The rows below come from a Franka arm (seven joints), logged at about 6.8 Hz.
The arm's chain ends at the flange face. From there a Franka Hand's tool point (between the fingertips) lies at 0.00 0.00 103.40 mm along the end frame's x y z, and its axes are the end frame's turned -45 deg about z.
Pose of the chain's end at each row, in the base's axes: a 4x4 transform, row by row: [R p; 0 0 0 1], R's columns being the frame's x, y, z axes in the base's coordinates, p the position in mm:
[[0.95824 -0.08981 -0.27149 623.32], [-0.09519 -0.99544 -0.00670 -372.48], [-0.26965 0.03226 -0.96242 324.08], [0 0 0 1]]
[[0.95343 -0.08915 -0.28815 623.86], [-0.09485 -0.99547 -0.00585 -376.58], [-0.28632 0.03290 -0.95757 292.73], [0 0 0 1]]
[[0.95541 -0.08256 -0.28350 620.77], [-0.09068 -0.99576 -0.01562 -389.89], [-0.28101 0.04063 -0.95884 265.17], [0 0 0 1]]
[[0.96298 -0.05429 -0.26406 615.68], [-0.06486 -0.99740 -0.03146 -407.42], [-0.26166 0.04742 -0.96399 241.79], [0 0 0 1]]
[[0.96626 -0.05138 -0.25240 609.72], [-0.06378 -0.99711 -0.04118 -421.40], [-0.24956 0.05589 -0.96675 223.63], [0 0 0 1]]
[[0.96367 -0.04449 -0.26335 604.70], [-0.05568 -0.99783 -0.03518 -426.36], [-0.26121 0.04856 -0.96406 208.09], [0 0 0 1]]
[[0.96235 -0.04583 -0.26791 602.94], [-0.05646 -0.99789 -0.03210 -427.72], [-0.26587 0.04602 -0.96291 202.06], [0 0 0 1]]
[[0.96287 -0.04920 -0.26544 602.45], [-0.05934 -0.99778 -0.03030 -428.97], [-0.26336 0.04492 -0.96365 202.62], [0 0 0 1]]
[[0.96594 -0.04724 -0.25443 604.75], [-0.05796 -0.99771 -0.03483 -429.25], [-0.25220 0.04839 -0.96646 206.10], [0 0 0 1]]
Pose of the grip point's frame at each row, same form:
[[0.74108 0.61407 -0.27149 595.25], [0.63657 -0.77119 -0.00670 -373.17], [-0.21348 -0.16786 -0.96242 224.57], [0 0 0 1]]
[[0.73722 0.61114 -0.28815 594.07], [0.63683 -0.77097 -0.00585 -377.18], [-0.22572 -0.17920 -0.95757 193.72], [0 0 0 1]]
[[0.73396 0.61720 -0.28350 591.46], [0.63999 -0.76823 -0.01562 -391.51], [-0.22743 -0.16997 -0.95884 166.03], [0 0 0 1]]
[[0.71932 0.64254 -0.26406 588.38], [0.65941 -0.75113 -0.03146 -410.67], [-0.21855 -0.15149 -0.96399 142.11], [0 0 0 1]]
[[0.71958 0.64692 -0.25240 583.62], [0.65996 -0.75016 -0.04118 -425.66], [-0.21599 -0.13695 -0.96675 123.67], [0 0 0 1]]
[[0.71288 0.64996 -0.26335 577.47], [0.66620 -0.74494 -0.03518 -430.00], [-0.21904 -0.15037 -0.96406 108.41], [0 0 0 1]]
[[0.71289 0.64808 -0.26791 575.24], [0.66569 -0.74554 -0.03210 -431.04], [-0.22054 -0.15546 -0.96291 102.50], [0 0 0 1]]
[[0.71564 0.64606 -0.26544 575.00], [0.66358 -0.74750 -0.03030 -432.10], [-0.21799 -0.15446 -0.96365 102.98], [0 0 0 1]]
[[0.71643 0.64962 -0.25443 578.44], [0.66450 -0.74647 -0.03483 -432.85], [-0.21255 -0.14412 -0.96646 106.17], [0 0 0 1]]

